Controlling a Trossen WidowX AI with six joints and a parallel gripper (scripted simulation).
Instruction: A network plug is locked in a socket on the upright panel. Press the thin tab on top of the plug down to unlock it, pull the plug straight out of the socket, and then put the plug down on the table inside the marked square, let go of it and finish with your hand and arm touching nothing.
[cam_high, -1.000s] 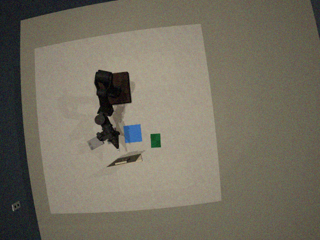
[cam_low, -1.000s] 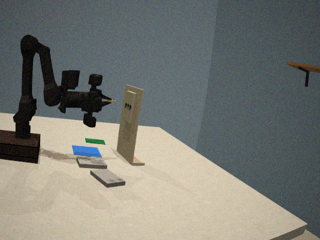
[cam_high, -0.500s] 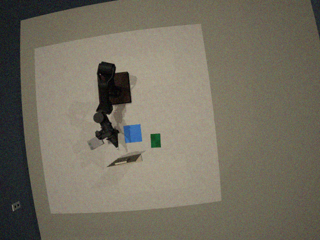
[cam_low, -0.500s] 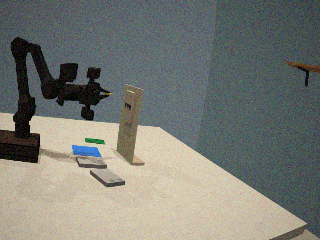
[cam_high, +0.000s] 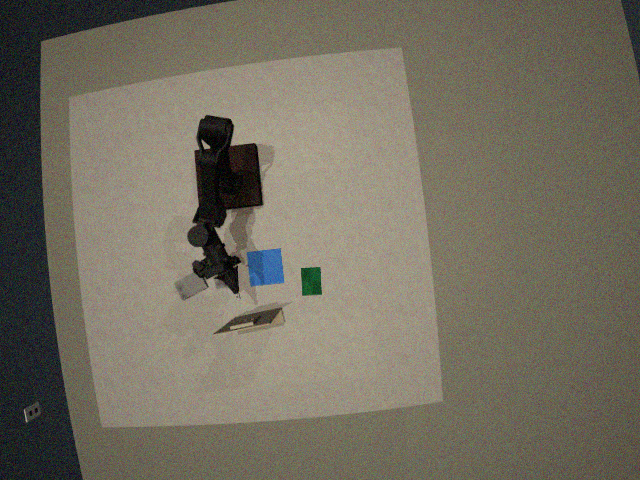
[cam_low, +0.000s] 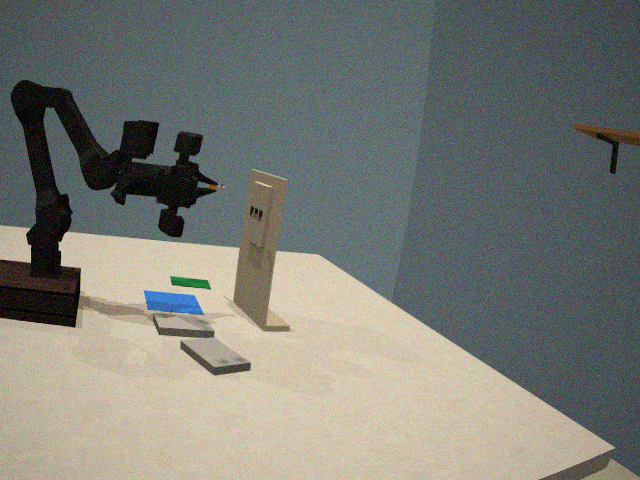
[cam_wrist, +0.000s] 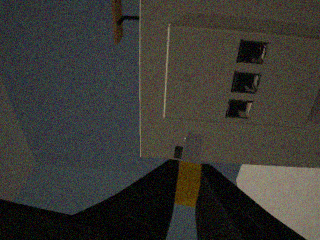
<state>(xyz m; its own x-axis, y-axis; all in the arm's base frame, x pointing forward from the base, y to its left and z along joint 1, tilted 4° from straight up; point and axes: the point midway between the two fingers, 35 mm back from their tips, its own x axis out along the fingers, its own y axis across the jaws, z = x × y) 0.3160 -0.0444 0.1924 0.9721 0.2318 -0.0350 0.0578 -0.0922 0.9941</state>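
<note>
My gripper tip is 5 cm past the blue square, 6 cm to the right of it and 25 cm above it. The rest, counted from my gripper tip: beige panel 11 cm ahead, 1 cm to the right, 12 cm below; then plug right at my gripper tip; then green patch 4 cm ahead, 20 cm to the left, 25 cm below.
</note>
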